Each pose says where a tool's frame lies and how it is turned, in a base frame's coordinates. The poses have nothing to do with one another.
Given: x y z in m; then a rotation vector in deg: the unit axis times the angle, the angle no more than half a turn.
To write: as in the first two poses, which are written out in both.
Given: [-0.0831 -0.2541 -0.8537 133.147 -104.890 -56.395]
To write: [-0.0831 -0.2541 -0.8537 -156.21 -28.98 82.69]
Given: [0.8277 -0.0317 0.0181 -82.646 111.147 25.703]
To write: [0.8277 -0.0317 0.0181 -138.87 17.93 99.96]
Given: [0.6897 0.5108 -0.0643 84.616 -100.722 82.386]
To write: [0.6897 0.5108 -0.0643 112.70 16.26 110.80]
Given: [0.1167 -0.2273 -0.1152 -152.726 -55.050 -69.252]
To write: [0.1167 -0.2273 -0.1152 -156.70 41.25 -48.52]
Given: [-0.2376 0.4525 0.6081 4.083 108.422 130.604]
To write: [-0.2376 0.4525 0.6081 -78.93 8.62 173.85]
